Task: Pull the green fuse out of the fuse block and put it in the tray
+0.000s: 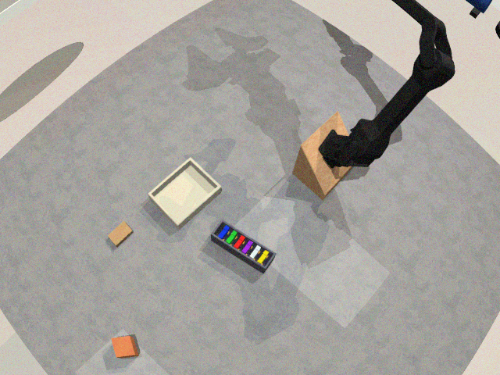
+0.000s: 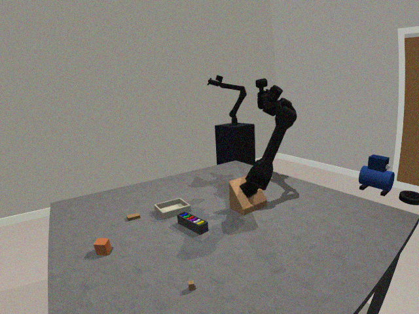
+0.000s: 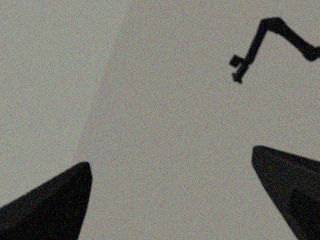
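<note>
My gripper tip is 69 cm short of the green fuse, 20 cm to the right of it and 50 cm above it. The rest, counted from my gripper tip: red fuse 69 cm ahead, 22 cm to the left, 50 cm below; blue fuse 69 cm ahead, 18 cm to the left, 50 cm below; flat tan block 84 cm ahead, 52 cm below.
</note>
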